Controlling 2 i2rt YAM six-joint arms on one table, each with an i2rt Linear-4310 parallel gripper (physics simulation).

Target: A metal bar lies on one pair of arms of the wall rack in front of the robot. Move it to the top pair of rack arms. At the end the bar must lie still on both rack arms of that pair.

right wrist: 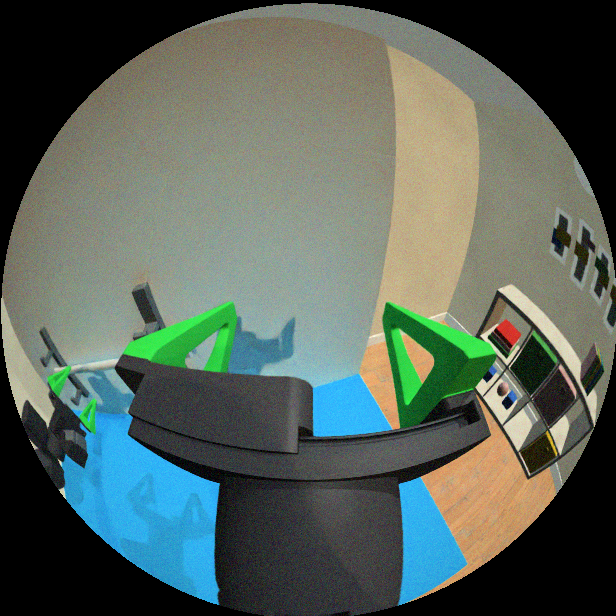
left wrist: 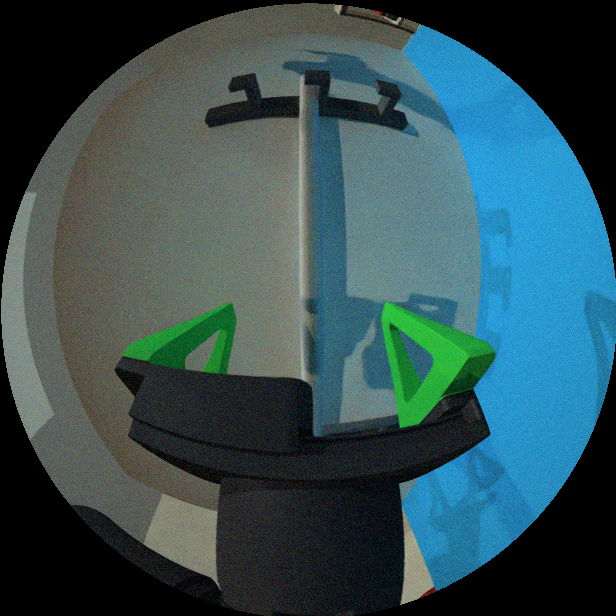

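The grey metal bar [left wrist: 310,247] runs straight away from my left gripper [left wrist: 309,321] to the dark wall rack [left wrist: 304,109]. Its far end rests at the middle of the three rack arms seen there. My left gripper is open, with one green finger on each side of the bar's near end, and is not clamping it. My right gripper [right wrist: 310,316] is open and empty and faces the bare wall. In the right wrist view, far left, I see the bar [right wrist: 97,363], rack arms [right wrist: 146,310] and the left gripper's fingers [right wrist: 73,393].
A blue mat [left wrist: 534,258] covers the table below the rack and also shows in the right wrist view [right wrist: 339,402]. A white shelf unit [right wrist: 534,379] with coloured boxes stands on the wooden floor at the far right.
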